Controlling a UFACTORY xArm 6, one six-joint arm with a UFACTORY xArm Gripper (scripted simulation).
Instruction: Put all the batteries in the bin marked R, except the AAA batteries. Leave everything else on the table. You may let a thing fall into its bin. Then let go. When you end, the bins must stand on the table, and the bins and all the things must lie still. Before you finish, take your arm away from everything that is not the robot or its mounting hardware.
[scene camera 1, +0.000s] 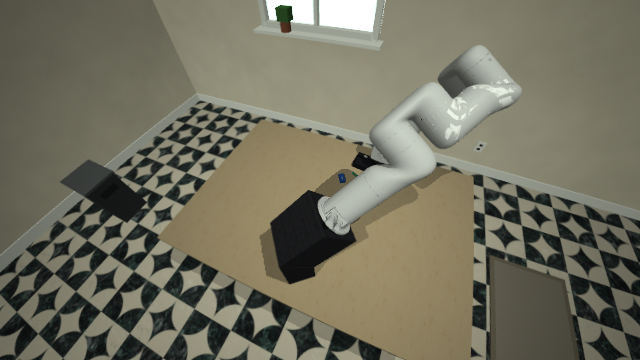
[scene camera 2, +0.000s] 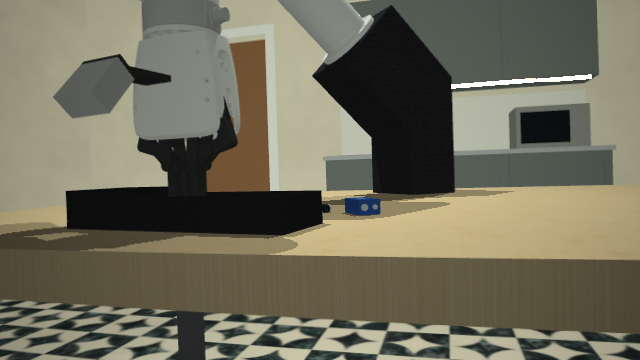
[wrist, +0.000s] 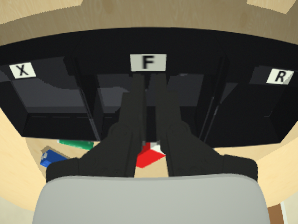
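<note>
You'd find my gripper (scene camera 2: 188, 211), (wrist: 150, 88) here, and there's a black bin (scene camera 2: 150, 209), (wrist: 250, 112) that I can see too.
</note>
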